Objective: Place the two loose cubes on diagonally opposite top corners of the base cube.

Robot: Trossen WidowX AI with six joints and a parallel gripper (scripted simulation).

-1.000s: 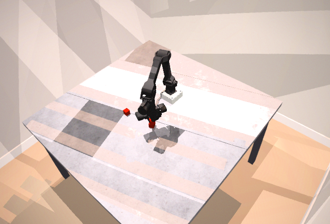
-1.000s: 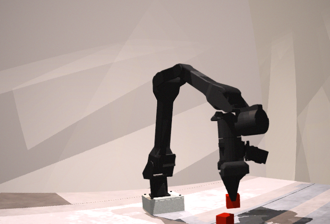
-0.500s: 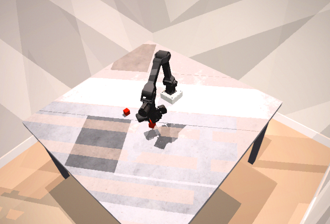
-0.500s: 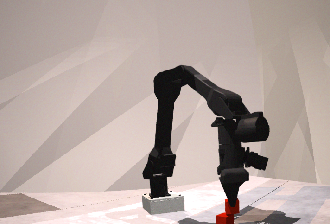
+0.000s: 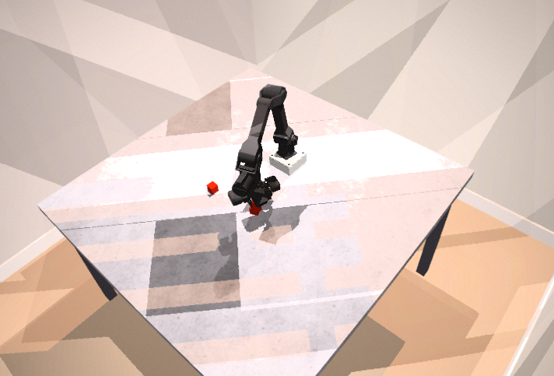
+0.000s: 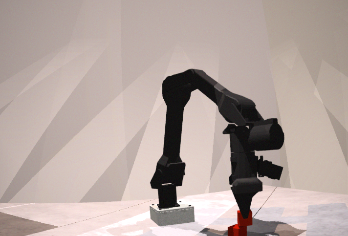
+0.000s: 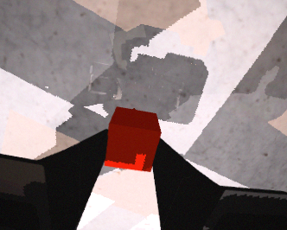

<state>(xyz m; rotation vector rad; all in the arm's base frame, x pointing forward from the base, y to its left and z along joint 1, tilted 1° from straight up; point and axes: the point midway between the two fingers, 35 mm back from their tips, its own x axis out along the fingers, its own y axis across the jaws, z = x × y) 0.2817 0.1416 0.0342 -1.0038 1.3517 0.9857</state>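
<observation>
Right now my gripper tip is 1 cm past the red base cube, 2 cm to the left of it and 4 cm above it.
</observation>
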